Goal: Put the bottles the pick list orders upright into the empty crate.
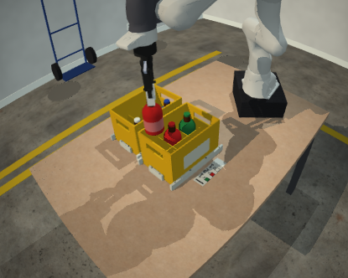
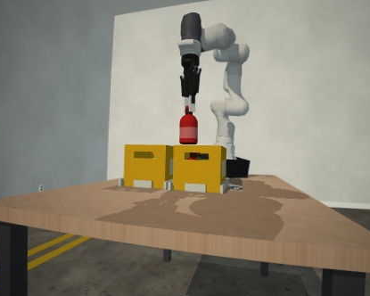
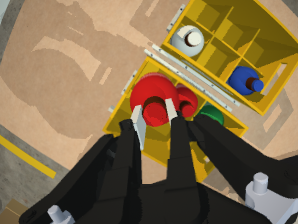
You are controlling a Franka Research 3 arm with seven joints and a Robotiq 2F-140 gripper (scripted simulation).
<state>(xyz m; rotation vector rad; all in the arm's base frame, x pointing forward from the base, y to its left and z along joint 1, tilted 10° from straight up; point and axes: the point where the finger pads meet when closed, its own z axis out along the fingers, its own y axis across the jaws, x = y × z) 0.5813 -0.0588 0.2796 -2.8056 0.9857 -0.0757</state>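
My hand is 260 mm above the red-label bottle, 80 mm past it and 10 mm to the left of it. Round my hand: white-capped bottle 260 mm below, 130 mm to the right; then blue-label bottle 260 mm below, 170 mm behind, 150 mm to the right; then green bottle 260 mm below, 170 mm behind, 20 mm to the right.
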